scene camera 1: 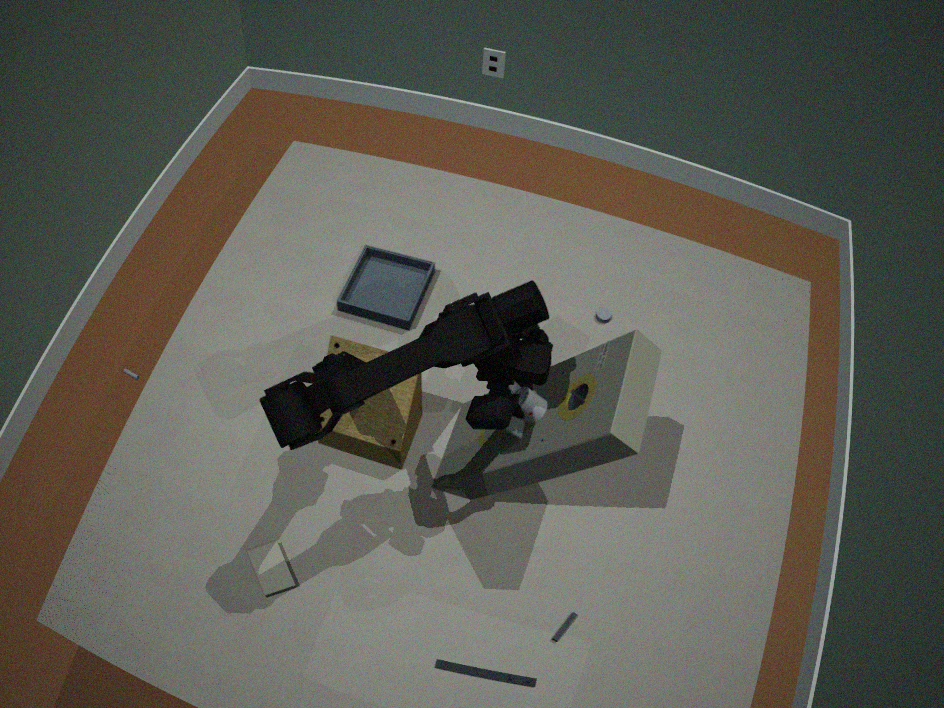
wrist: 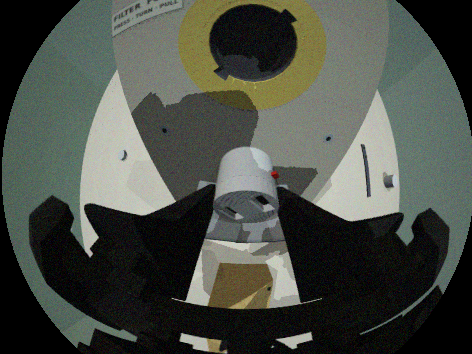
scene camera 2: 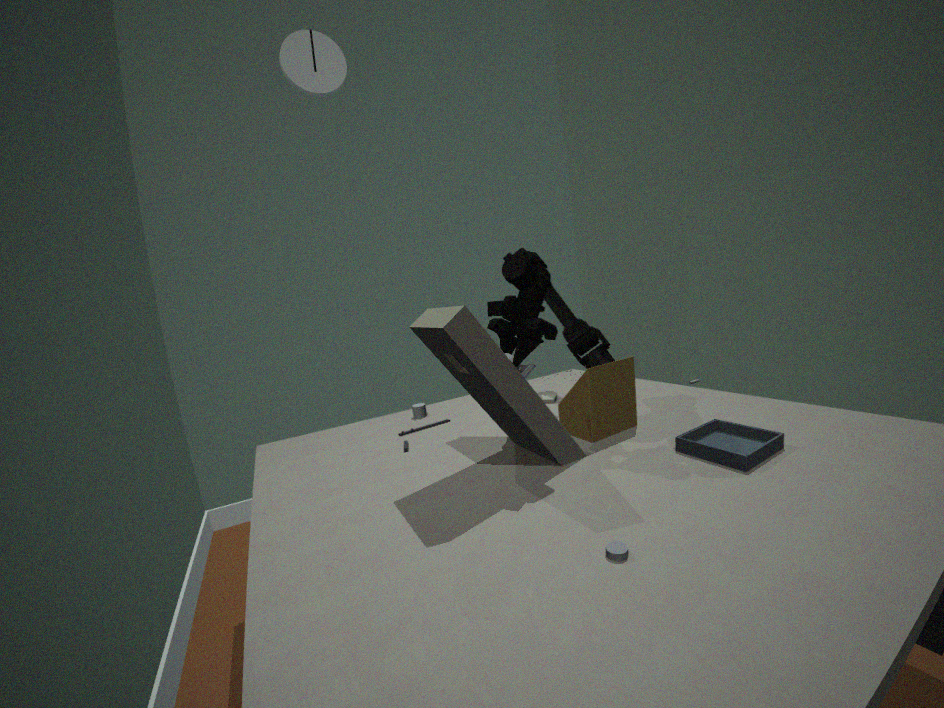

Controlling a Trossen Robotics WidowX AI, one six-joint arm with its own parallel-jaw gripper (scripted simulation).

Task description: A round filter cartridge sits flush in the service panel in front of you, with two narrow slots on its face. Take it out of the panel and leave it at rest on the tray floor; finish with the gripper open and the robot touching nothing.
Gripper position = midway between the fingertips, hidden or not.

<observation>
In view: my gripper [scene camera 1: 525, 404], a round filter cartridge [scene camera 1: 533, 406] and a grey service panel [wrist: 297, 87].
The round filter cartridge shows as well in the wrist view [wrist: 245, 191]. My gripper also shows in the wrist view [wrist: 246, 191] and in scene camera 2 [scene camera 2: 508, 365].
</observation>
